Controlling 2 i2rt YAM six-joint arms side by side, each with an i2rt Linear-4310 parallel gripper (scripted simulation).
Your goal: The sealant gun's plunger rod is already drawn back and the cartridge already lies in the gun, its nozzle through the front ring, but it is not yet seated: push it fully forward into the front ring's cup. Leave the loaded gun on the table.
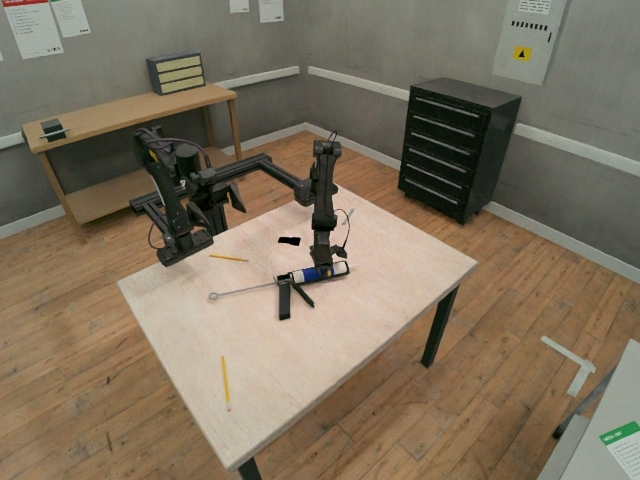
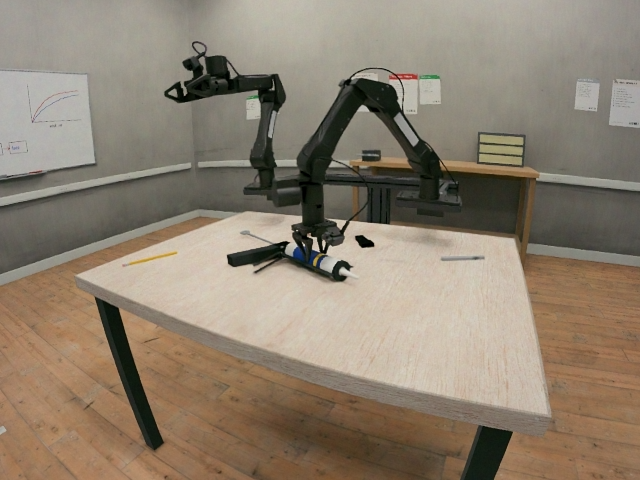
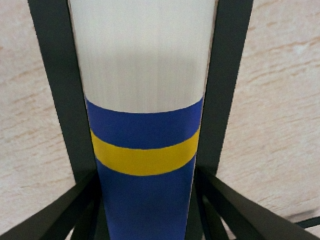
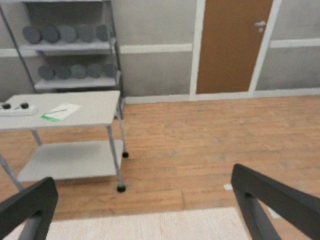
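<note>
My left gripper point(image 2: 315, 259) appears also at point(image 3: 148, 177); my right gripper point(image 1: 228, 219) is in view. A sealant gun point(image 2: 261, 254) is visible, likewise at point(image 1: 284, 289) and point(image 3: 54, 33); in image 4 the gun is out of frame. A cartridge point(image 2: 317, 259) is visible, likewise at point(image 3: 144, 75); in image 4 the cartridge is out of frame.
</note>
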